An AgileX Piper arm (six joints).
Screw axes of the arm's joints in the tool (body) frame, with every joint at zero. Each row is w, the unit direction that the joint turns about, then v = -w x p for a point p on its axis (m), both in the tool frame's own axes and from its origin. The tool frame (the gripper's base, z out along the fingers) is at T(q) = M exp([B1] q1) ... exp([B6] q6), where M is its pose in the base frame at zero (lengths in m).
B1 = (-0.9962, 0, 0.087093, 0.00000, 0.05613, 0.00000)
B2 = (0, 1, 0, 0.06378, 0.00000, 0.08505)
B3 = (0, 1, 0, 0.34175, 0.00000, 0.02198)
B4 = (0, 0, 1, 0.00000, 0.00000, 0.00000)
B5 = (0, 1, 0, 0.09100, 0.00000, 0.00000)
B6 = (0, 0, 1, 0.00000, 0.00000, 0.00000)
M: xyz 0.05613 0.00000 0.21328 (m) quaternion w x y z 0.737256 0 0.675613 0
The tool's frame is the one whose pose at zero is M.
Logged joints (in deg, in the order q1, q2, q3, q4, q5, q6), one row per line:
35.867 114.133 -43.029 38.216 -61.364 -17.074
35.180 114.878 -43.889 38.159 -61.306 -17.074
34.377 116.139 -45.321 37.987 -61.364 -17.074
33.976 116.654 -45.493 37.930 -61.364 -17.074
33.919 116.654 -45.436 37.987 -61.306 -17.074
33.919 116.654 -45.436 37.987 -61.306 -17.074
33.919 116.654 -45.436 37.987 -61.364 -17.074
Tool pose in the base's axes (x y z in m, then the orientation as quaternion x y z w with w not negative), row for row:
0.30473 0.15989 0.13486 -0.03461 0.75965 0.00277 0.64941
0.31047 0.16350 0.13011 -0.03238 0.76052 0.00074 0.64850
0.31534 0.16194 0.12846 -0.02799 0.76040 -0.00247 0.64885
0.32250 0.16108 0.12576 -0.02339 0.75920 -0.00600 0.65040
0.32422 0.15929 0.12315 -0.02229 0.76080 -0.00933 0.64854
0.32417 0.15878 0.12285 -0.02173 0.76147 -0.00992 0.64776
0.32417 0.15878 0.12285 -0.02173 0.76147 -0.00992 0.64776
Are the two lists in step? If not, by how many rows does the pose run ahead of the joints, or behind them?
The pose runs 1 row behind the joints: the pose in row i belongs to the joints in row i - 1.
